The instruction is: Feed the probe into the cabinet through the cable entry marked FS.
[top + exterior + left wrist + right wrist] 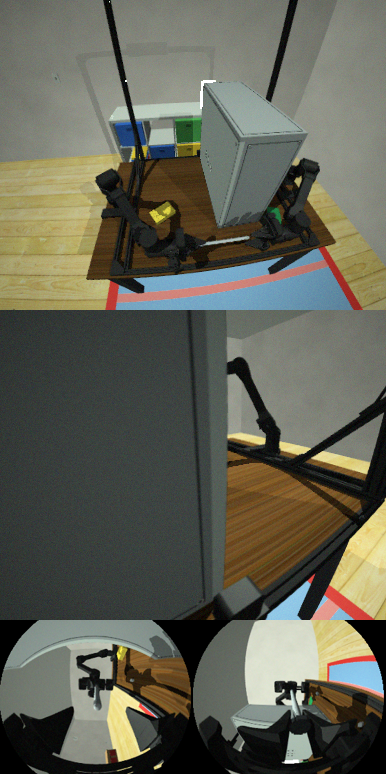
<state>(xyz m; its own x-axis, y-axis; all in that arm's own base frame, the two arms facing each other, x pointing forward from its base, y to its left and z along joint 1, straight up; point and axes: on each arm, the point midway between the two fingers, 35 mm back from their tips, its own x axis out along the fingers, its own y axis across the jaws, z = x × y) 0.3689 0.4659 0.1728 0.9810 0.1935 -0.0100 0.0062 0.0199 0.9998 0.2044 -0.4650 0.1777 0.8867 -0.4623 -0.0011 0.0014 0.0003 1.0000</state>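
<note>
Right now the probe is 10 mm behind my left hand and 130 mm to the right of it.
My right gripper is now 10 mm short of the probe and 100 mm to the right of it.
</note>
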